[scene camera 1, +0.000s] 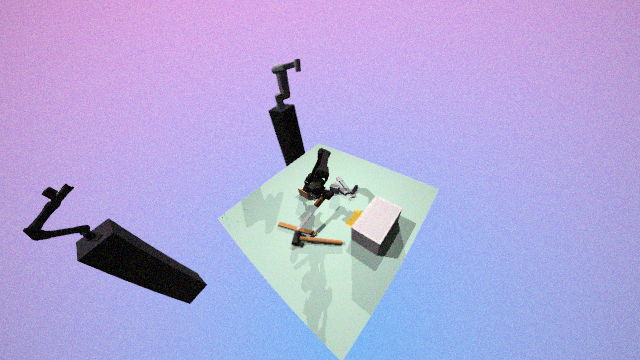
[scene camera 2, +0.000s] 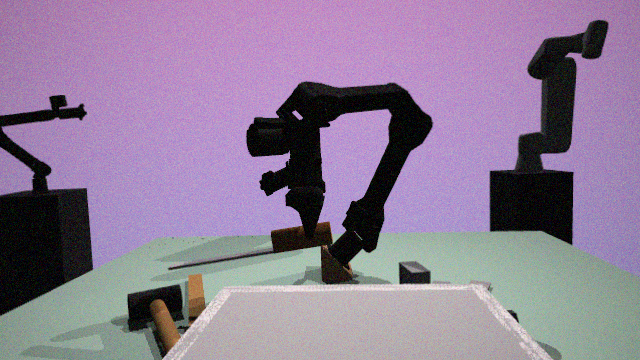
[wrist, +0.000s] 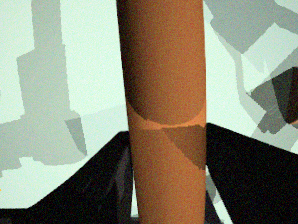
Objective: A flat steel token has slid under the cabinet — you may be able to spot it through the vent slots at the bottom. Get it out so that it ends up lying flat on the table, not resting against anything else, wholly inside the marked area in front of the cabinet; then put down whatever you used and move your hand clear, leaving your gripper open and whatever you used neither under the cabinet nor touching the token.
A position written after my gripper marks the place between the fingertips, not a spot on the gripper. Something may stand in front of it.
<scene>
I see my gripper (scene camera 2: 310,236) and a dark-headed mallet (scene camera 2: 157,303).
My gripper is seen too in the wrist view (wrist: 165,136). The wrist view misses the dark-headed mallet: it is out of frame.
</scene>
